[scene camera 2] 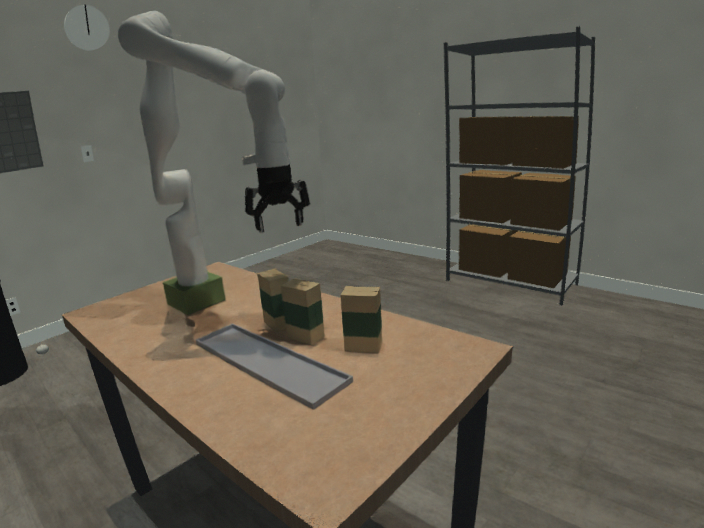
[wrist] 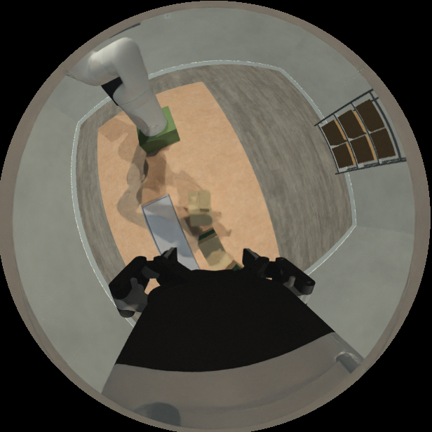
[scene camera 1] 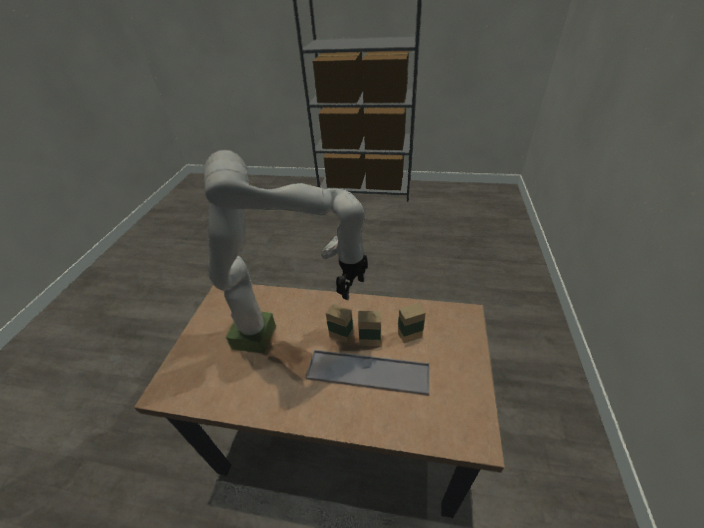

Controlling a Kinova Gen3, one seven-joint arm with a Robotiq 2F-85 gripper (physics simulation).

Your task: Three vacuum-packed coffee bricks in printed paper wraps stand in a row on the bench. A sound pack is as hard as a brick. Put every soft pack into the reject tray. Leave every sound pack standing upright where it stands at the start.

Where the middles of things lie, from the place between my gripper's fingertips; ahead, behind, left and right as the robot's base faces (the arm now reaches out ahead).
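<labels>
My hand is 280 mm above the grey reject tray (scene camera 2: 299,376), and it is also 130 mm to the left of the tray and 70 mm short of it.
</labels>
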